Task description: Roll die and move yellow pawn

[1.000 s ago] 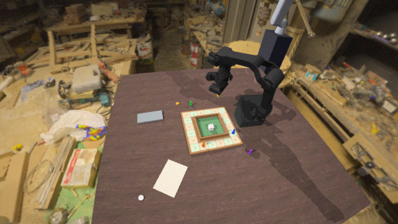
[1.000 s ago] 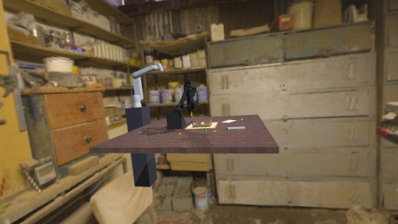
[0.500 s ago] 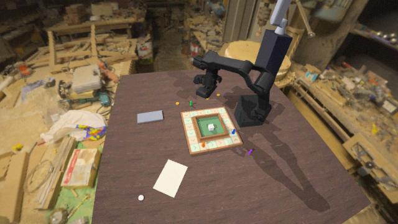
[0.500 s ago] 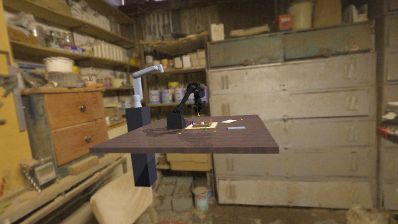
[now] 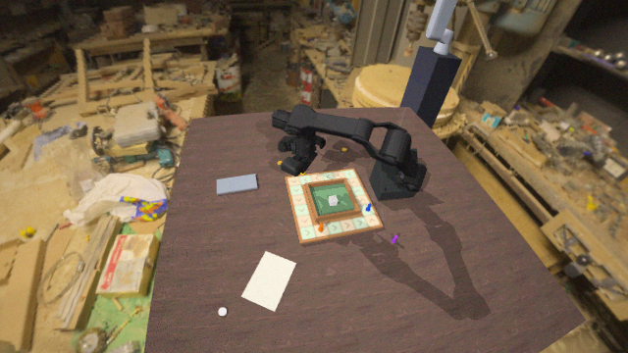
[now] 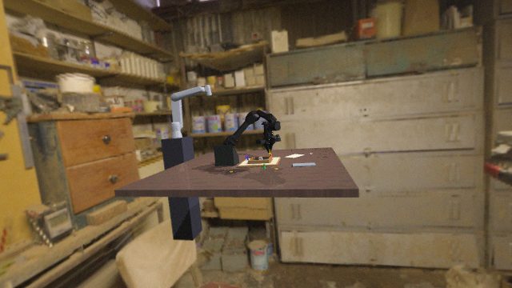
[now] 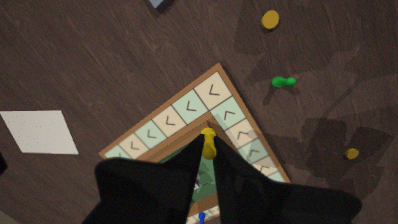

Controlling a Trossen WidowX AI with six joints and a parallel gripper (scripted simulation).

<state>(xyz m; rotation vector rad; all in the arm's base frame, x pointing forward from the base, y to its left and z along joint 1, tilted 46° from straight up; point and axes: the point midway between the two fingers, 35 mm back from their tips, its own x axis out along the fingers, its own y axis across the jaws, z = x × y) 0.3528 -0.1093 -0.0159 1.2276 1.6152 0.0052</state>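
The white die lies 90 mm behind my gripper tip, 100 mm to the left of it and 60 mm below it. The rest, counted from my gripper tip: yellow pawn 10 mm above; then green pawn 20 mm behind, 120 mm to the right, 70 mm below; then green tray 90 mm behind, 80 mm to the left, 80 mm below.
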